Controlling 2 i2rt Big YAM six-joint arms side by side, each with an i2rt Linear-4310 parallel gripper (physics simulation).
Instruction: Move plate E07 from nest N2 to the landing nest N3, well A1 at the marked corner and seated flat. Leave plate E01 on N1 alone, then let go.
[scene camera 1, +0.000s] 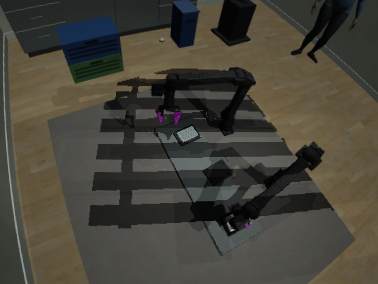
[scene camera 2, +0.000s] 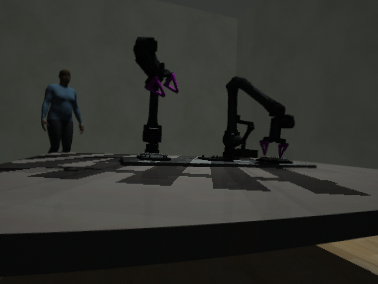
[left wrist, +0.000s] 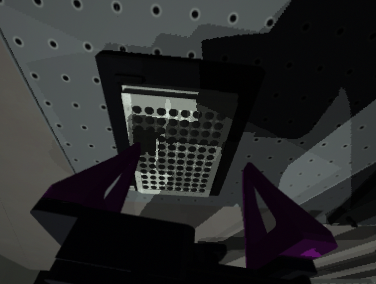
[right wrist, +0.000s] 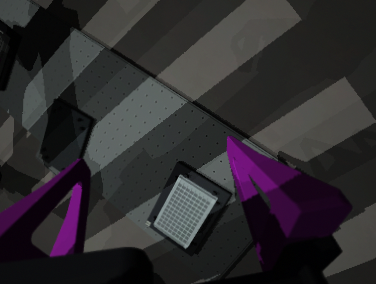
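Observation:
A plate with round wells lies in a dark nest at the board's near end. My left gripper is open low above it, its fingers apart from the plate in the left wrist view. A pale gridded plate lies in another dark nest at the board's far end. A dark nest between them holds no plate. My right gripper is open, high above the far end. Plate and nest labels and corner marks are unreadable.
The nests stand on a perforated grey board on the large table. Dark shadow stripes cross both. Blue and green drawers, a blue bin and a person are beyond the table.

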